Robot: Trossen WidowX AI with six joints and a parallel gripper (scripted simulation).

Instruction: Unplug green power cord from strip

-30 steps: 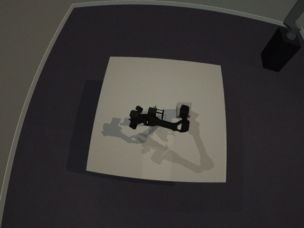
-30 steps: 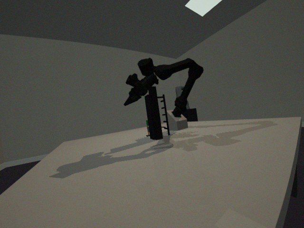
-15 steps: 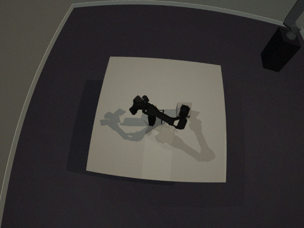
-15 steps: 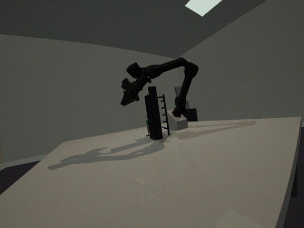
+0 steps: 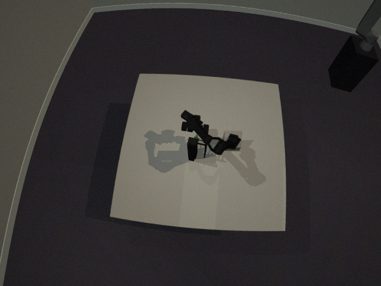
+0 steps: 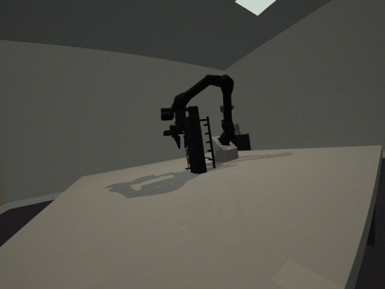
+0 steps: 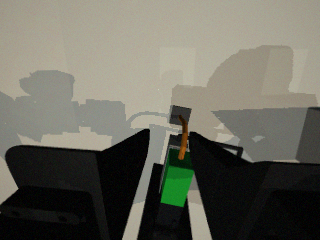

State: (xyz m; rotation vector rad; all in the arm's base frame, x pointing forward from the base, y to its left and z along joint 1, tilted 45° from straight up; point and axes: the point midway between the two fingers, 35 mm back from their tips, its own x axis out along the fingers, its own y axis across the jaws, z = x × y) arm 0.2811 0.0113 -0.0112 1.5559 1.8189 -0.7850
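The green plug is 20 mm behind my gripper tip, 70 mm to the left of it and 10 mm below it.
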